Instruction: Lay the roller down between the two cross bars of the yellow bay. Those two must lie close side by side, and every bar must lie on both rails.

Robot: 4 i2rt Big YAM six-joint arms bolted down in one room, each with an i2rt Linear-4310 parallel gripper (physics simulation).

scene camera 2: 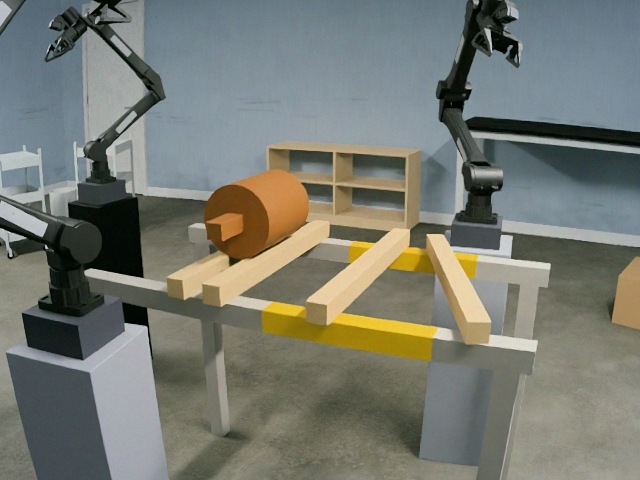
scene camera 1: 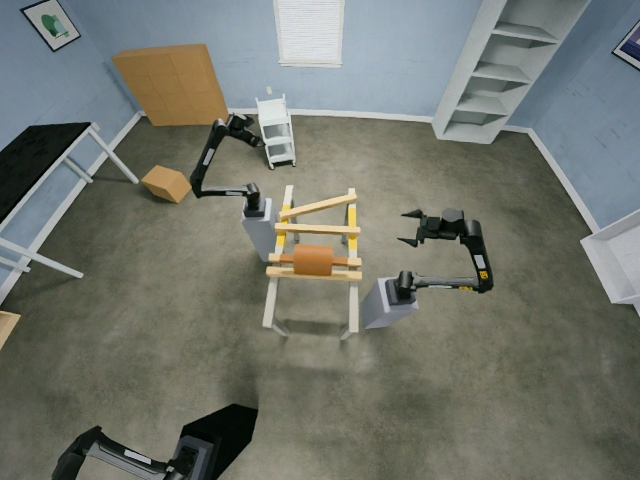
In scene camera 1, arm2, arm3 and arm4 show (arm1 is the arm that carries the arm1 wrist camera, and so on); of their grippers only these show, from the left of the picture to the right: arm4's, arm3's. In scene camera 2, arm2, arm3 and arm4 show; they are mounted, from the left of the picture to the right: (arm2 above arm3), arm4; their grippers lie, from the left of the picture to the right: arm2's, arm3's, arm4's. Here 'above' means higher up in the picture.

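The orange roller (scene camera 1: 313, 259) (scene camera 2: 268, 211) rests across two parallel wooden bars outside the yellow bay; its square axle stub sticks out. These bars, the lower one (scene camera 1: 284, 272) (scene camera 2: 188, 281) and its neighbour (scene camera 1: 353, 261) (scene camera 2: 263, 266), lie near each other on both rails. A third bar (scene camera 1: 317, 228) (scene camera 2: 356, 279) crosses the yellow stretches. A skewed bar (scene camera 1: 317, 205) (scene camera 2: 457, 289) has one end on yellow, the other on white. Arm3's gripper (scene camera 1: 400, 226) (scene camera 2: 116, 12) and arm4's gripper (scene camera 1: 258, 132) (scene camera 2: 503, 59) are open and empty. Arm2's gripper (scene camera 2: 49, 57) is raised, its opening unclear. Arm1's does not show.
The white frame rails (scene camera 1: 353, 304) (scene camera 2: 139, 284) stand between arm3's pedestal (scene camera 1: 385, 310) (scene camera 2: 77, 403) and arm4's pedestal (scene camera 1: 258, 232) (scene camera 2: 454, 403). A white cart (scene camera 1: 272, 109), a cardboard box (scene camera 1: 166, 183) and a wooden shelf unit (scene camera 2: 413, 191) stand farther off.
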